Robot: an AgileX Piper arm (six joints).
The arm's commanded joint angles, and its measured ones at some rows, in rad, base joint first. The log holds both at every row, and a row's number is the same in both.
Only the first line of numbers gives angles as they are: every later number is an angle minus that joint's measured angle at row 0.
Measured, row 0: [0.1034 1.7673 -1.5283 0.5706 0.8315 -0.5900]
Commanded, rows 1 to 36: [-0.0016 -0.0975 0.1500 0.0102 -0.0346 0.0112]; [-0.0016 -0.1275 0.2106 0.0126 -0.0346 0.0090]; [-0.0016 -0.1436 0.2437 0.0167 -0.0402 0.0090]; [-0.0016 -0.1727 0.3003 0.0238 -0.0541 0.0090]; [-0.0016 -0.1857 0.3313 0.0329 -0.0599 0.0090]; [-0.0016 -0.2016 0.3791 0.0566 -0.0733 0.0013]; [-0.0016 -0.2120 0.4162 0.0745 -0.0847 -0.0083]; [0.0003 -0.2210 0.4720 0.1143 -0.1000 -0.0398]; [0.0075 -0.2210 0.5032 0.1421 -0.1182 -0.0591]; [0.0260 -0.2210 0.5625 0.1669 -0.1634 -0.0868]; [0.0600 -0.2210 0.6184 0.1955 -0.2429 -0.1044]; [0.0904 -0.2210 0.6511 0.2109 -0.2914 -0.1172]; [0.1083 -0.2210 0.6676 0.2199 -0.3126 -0.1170]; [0.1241 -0.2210 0.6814 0.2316 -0.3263 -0.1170]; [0.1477 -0.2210 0.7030 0.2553 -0.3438 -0.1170]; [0.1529 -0.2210 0.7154 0.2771 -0.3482 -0.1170]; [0.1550 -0.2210 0.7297 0.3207 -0.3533 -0.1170]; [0.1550 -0.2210 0.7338 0.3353 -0.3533 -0.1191]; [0.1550 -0.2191 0.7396 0.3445 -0.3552 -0.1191]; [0.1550 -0.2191 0.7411 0.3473 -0.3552 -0.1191]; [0.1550 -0.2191 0.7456 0.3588 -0.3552 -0.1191]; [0.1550 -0.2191 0.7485 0.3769 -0.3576 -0.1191]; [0.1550 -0.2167 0.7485 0.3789 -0.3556 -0.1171]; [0.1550 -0.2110 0.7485 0.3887 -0.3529 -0.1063]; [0.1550 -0.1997 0.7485 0.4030 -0.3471 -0.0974]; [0.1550 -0.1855 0.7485 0.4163 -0.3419 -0.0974]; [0.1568 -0.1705 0.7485 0.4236 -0.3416 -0.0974]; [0.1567 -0.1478 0.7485 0.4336 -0.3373 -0.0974]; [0.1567 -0.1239 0.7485 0.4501 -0.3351 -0.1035]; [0.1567 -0.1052 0.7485 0.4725 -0.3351 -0.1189]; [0.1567 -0.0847 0.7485 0.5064 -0.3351 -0.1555]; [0.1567 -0.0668 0.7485 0.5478 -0.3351 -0.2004]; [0.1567 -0.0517 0.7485 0.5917 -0.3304 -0.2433]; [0.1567 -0.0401 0.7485 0.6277 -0.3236 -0.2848]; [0.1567 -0.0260 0.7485 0.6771 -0.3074 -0.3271]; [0.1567 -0.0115 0.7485 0.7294 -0.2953 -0.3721]
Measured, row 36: [0.1542 -0.0544 0.7434 0.5609 -0.3320 -0.2099]
